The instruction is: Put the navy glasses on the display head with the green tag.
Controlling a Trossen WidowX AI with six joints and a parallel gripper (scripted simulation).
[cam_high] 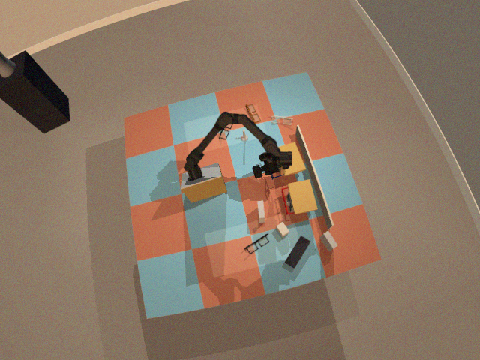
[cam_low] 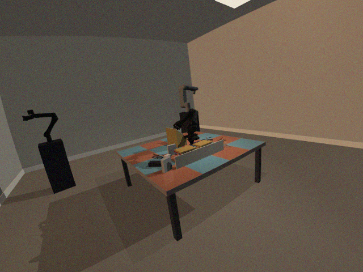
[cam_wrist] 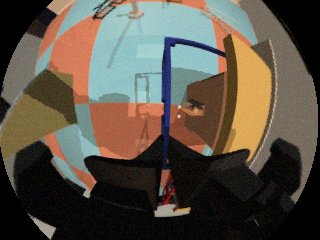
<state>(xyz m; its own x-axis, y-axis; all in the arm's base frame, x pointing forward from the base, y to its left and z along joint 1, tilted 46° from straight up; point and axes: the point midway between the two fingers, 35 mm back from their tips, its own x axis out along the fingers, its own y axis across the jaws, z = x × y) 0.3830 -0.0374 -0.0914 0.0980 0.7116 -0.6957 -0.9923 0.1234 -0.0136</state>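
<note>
The yellow-topped head is 10 cm ahead of my gripper tip, 3 cm to the left of it and 1 cm below it. From my gripper tip the other things lie so: black case: 44 cm to the right, 5 cm below, 3 cm behind; display head: 19 cm to the right, 7 cm ahead, 1 cm below; pale backboard: 21 cm ahead, 10 cm to the right, 2 cm below.
</note>
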